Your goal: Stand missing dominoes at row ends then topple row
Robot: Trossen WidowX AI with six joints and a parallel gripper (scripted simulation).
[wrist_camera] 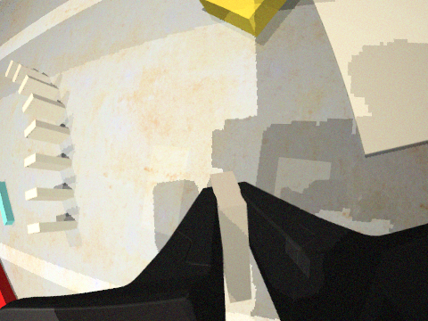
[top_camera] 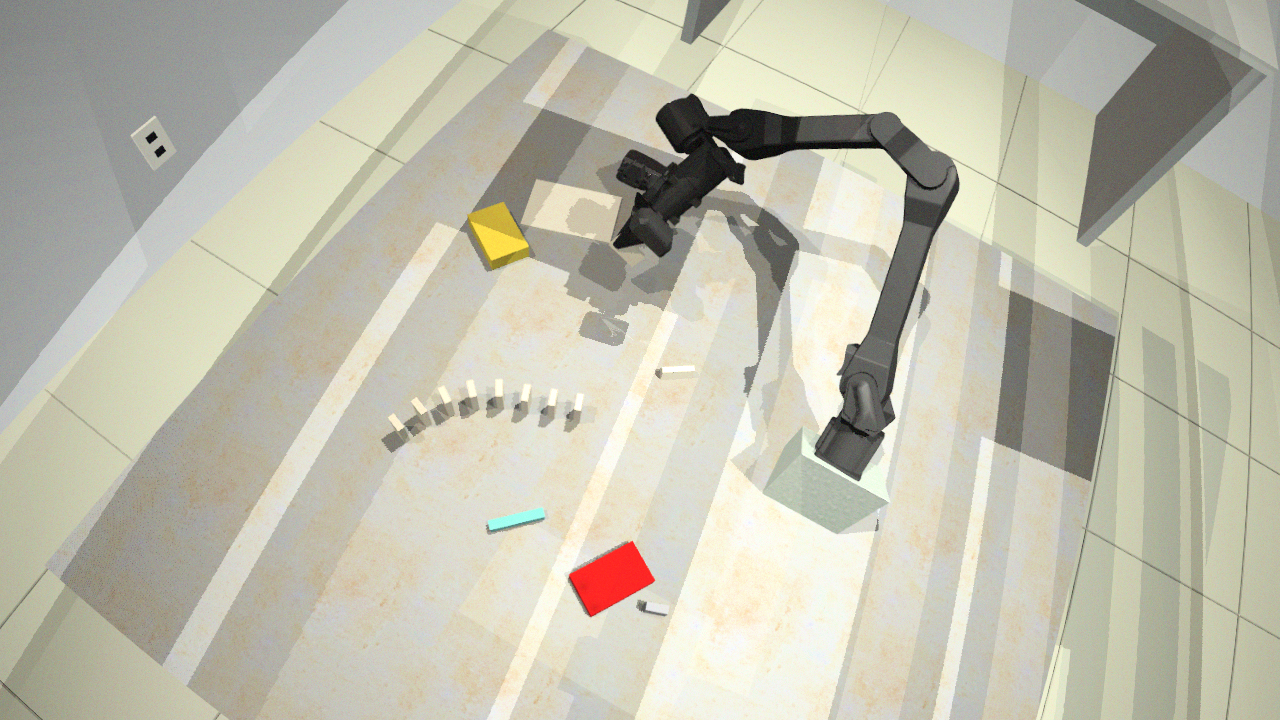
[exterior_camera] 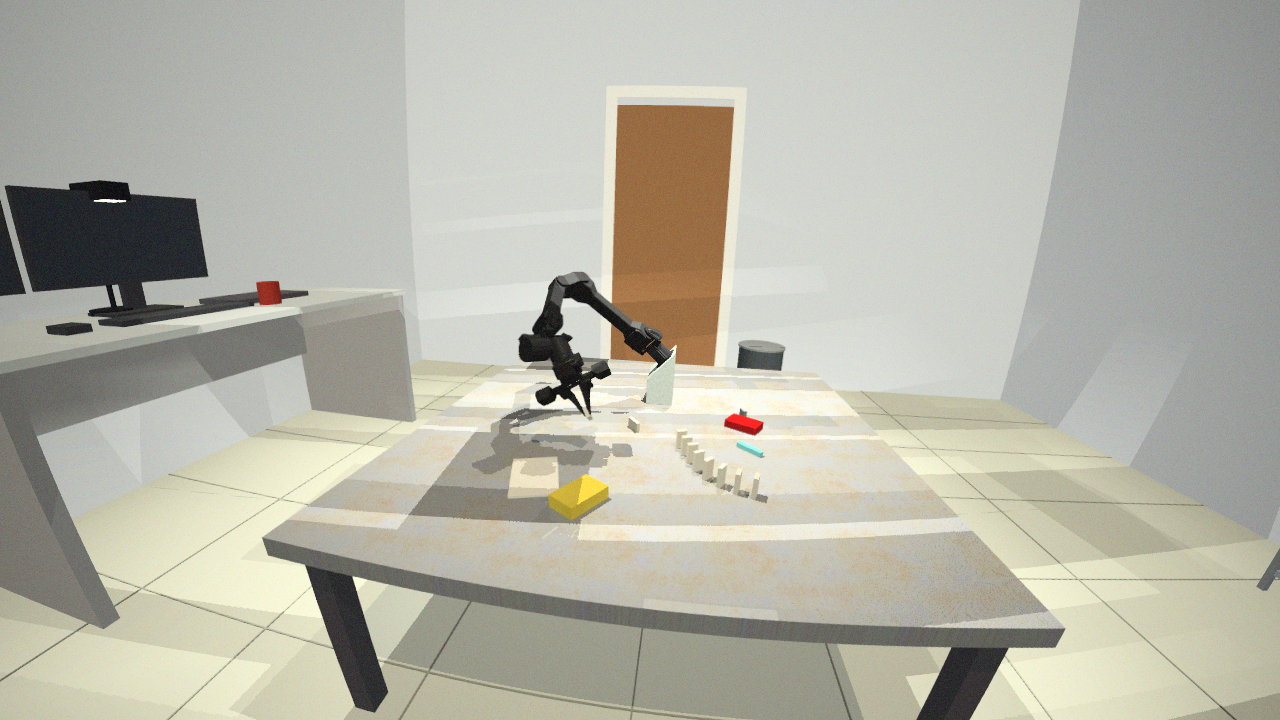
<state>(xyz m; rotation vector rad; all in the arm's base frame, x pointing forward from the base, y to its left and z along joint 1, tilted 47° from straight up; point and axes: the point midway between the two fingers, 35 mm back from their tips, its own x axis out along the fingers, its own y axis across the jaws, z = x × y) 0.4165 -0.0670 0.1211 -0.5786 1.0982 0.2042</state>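
Now: the white sheet 14 cm ahead of my gripper tip, 10 cm below it and 8 cm to the right of it. Round my gripper tip: red block: 38 cm to the left, 28 cm behind, 9 cm below; yellow block: 19 cm ahead, 9 cm below, 5 cm to the left; cyan bar: 39 cm to the left, 13 cm behind, 10 cm below.
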